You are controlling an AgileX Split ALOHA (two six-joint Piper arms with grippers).
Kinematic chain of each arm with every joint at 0, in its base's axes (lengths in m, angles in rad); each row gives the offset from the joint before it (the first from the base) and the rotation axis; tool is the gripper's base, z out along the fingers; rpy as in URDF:
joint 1: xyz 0 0 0.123 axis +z
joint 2: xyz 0 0 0 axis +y
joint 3: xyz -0.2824 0 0.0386 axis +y
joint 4: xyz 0.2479 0 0.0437 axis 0.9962 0 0.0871
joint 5: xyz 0 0 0 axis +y
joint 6: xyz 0.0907 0 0.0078 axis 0.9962 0 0.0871
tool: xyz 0 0 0 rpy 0 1.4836 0
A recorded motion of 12 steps. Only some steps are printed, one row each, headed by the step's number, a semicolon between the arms.
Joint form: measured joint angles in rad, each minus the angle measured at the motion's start. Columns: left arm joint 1, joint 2, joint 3, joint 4, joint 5, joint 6; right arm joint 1, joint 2, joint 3, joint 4, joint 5, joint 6.
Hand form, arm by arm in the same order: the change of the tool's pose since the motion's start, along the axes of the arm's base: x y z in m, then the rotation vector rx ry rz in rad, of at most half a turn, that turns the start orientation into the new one. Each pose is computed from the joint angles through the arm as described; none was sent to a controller.
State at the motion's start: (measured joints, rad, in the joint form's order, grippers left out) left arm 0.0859 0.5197 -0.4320 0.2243 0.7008 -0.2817; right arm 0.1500 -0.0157 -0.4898 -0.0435 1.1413 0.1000
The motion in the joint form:
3: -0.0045 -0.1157 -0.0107 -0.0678 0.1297 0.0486; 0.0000 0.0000 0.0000 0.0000 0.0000 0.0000
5: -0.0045 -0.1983 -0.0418 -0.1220 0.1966 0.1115; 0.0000 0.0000 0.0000 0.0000 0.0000 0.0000
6: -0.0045 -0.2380 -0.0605 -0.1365 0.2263 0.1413; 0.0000 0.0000 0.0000 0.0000 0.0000 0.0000
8: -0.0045 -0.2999 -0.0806 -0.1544 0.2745 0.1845; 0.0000 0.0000 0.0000 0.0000 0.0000 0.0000
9: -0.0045 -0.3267 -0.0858 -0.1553 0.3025 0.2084; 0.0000 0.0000 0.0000 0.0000 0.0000 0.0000
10: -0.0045 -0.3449 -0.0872 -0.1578 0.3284 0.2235; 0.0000 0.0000 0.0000 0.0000 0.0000 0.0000
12: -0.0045 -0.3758 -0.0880 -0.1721 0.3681 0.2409; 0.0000 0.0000 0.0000 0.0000 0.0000 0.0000
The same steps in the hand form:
3: -0.0232 -0.0049 0.0033 -0.0325 0.0046 -0.0151; 0.0000 0.0000 0.0000 0.0000 0.0000 0.0000
5: -0.0391 -0.0094 0.0131 -0.0348 -0.0363 -0.0563; 0.0000 0.0000 0.0000 0.0000 0.0000 0.0000
6: -0.0473 -0.0110 0.0186 -0.0232 -0.0614 -0.0759; 0.0000 0.0000 0.0000 0.0000 0.0000 0.0000
8: -0.0606 -0.0132 0.0234 -0.0032 -0.0900 -0.1039; 0.0000 0.0000 0.0000 0.0000 0.0000 0.0000
9: -0.0667 -0.0137 0.0237 0.0146 -0.0902 -0.1166; 0.0000 0.0000 0.0000 0.0000 0.0000 0.0000
10: -0.0710 -0.0141 0.0226 0.0227 -0.0819 -0.1249; 0.0000 0.0000 0.0000 0.0000 0.0000 0.0000
12: -0.0779 -0.0157 0.0204 0.0213 -0.0733 -0.1389; 0.0000 0.0000 0.0000 0.0000 0.0000 0.0000

